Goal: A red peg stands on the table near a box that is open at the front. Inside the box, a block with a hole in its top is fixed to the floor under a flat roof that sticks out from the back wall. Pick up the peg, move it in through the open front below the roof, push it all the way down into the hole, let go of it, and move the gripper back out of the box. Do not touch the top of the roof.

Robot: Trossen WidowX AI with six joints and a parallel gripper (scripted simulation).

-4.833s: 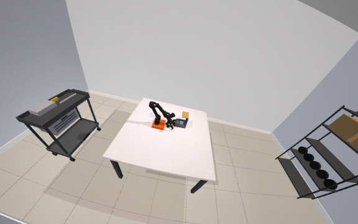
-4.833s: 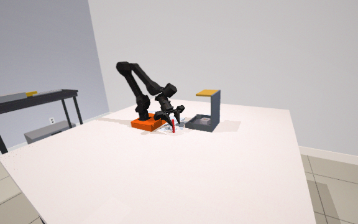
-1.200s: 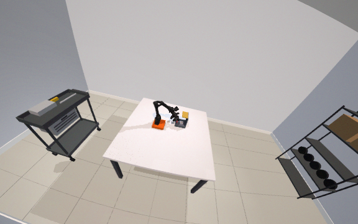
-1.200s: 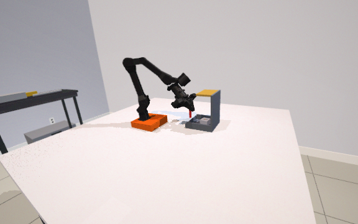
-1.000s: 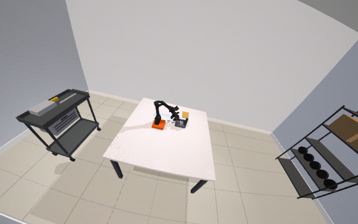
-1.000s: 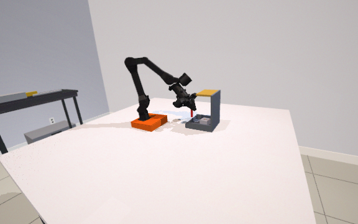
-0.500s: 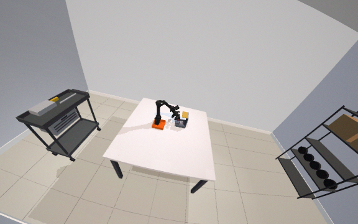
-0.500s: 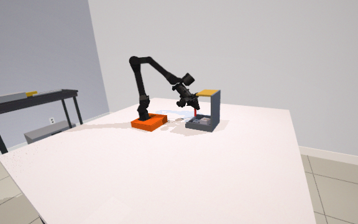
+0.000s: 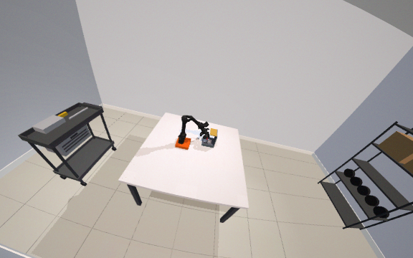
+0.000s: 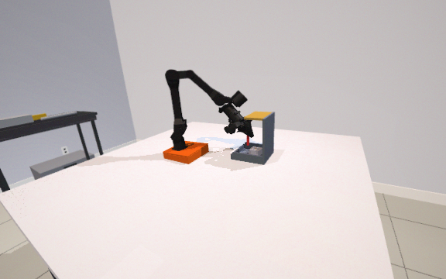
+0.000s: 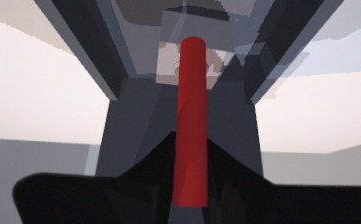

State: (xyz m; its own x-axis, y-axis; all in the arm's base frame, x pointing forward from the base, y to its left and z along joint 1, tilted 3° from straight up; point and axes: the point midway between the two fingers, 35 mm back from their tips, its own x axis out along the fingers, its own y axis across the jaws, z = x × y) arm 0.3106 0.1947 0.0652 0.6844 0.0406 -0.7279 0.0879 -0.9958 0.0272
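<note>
My gripper tip is now 8 cm short of the box wall, 1 cm to the right of it and 1 cm below it. Round my gripper tip: yellow roof (11 cm above, 3 cm ahead); then red peg (3 cm behind, 1 cm below).
</note>
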